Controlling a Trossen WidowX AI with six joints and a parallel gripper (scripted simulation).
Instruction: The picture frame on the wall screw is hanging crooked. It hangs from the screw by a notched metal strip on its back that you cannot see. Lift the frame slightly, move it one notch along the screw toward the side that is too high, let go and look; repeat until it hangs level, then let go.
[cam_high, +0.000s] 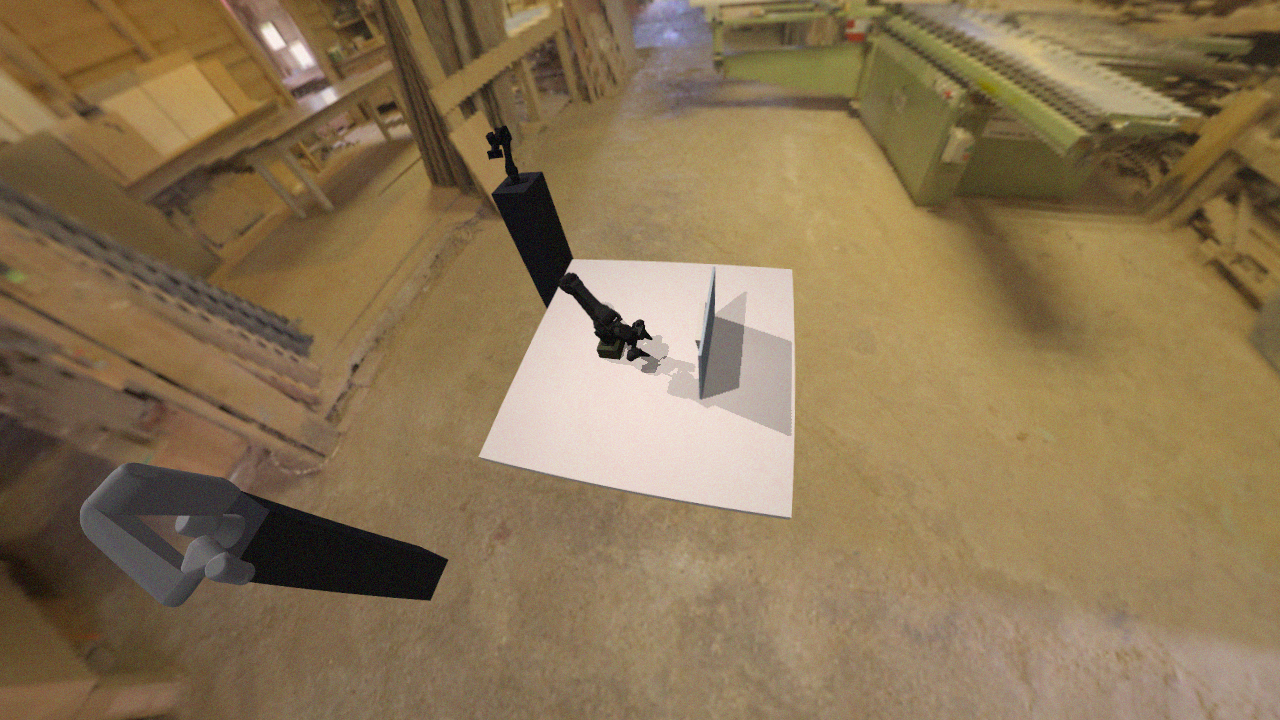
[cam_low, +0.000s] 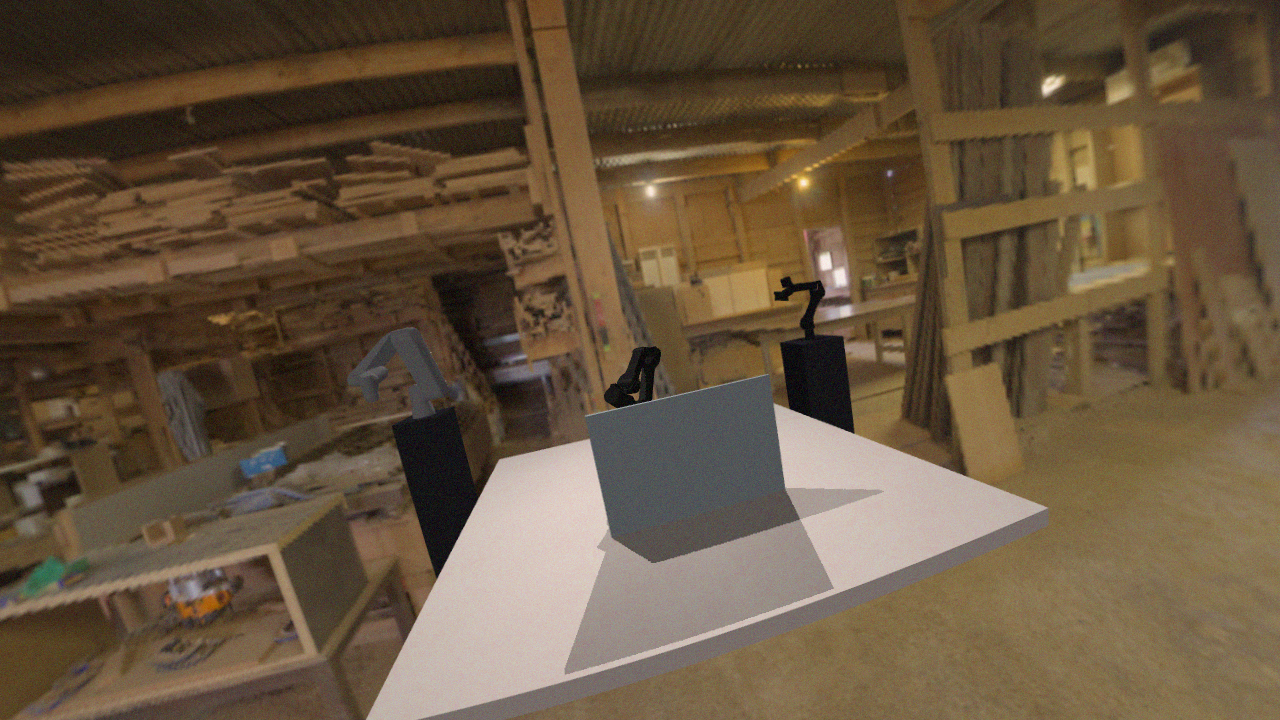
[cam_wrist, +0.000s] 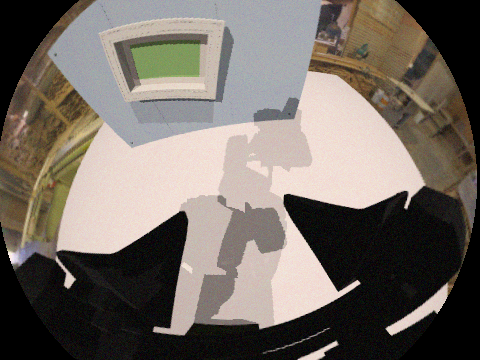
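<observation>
Now: the picture frame 22 cm ahead of my gripper tip, 10 cm to the left of it and 7 cm above it. From my gripper tip the other things lie so: wall panel 23 cm ahead, 8 cm to the left, 5 cm above.
</observation>
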